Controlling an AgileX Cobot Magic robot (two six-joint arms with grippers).
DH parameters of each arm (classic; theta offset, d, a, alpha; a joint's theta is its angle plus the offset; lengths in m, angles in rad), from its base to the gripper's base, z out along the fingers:
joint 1: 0 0.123 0 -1.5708
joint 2: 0.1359 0 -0.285 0
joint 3: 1.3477 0 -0.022 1.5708
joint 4: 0 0.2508 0 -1.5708
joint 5: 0 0 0.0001 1.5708
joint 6: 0 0.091 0 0
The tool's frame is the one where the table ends.
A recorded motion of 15 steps. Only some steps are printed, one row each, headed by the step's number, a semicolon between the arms.
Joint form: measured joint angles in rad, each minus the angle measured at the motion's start. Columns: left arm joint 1, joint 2, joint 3, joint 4, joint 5, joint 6; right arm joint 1, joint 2, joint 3, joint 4, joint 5, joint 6.
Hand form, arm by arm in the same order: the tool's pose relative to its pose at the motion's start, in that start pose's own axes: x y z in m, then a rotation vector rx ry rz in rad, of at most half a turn. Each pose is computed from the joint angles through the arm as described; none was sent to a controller.
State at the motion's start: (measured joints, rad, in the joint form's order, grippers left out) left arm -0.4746 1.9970 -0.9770 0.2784 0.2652 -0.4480; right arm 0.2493 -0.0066 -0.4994 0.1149 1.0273 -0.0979
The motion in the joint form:
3: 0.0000 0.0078 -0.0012 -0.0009 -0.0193 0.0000; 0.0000 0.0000 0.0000 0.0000 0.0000 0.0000
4: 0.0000 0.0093 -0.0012 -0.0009 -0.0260 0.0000; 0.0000 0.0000 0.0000 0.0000 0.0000 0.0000
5: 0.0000 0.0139 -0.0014 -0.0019 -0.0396 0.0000; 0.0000 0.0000 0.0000 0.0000 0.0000 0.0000
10: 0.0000 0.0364 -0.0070 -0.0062 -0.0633 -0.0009; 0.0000 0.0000 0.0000 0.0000 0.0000 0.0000
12: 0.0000 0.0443 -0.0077 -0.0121 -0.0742 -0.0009; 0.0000 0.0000 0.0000 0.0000 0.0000 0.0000
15: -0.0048 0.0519 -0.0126 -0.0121 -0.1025 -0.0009; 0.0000 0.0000 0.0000 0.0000 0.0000 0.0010
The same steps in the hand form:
3: -0.0007 -0.0008 0.0023 0.0074 -0.0108 -0.0004; 0.0000 0.0000 0.0000 0.0000 0.0000 0.0000
4: -0.0010 -0.0010 0.0028 0.0100 -0.0154 -0.0003; 0.0000 0.0000 0.0000 0.0000 0.0000 0.0000
5: -0.0014 -0.0016 0.0042 0.0154 -0.0232 -0.0010; 0.0000 0.0000 0.0000 0.0000 0.0000 0.0000
10: -0.0013 -0.0027 0.0108 0.0235 -0.0276 -0.0051; 0.0000 0.0000 0.0000 0.0000 0.0000 0.0000
12: -0.0010 -0.0032 0.0132 0.0280 -0.0298 -0.0105; 0.0000 0.0000 0.0000 0.0000 0.0000 0.0000
15: -0.0033 -0.0062 0.0150 0.0416 -0.0526 -0.0061; 0.0000 0.0000 0.0000 0.0000 0.0000 0.0010

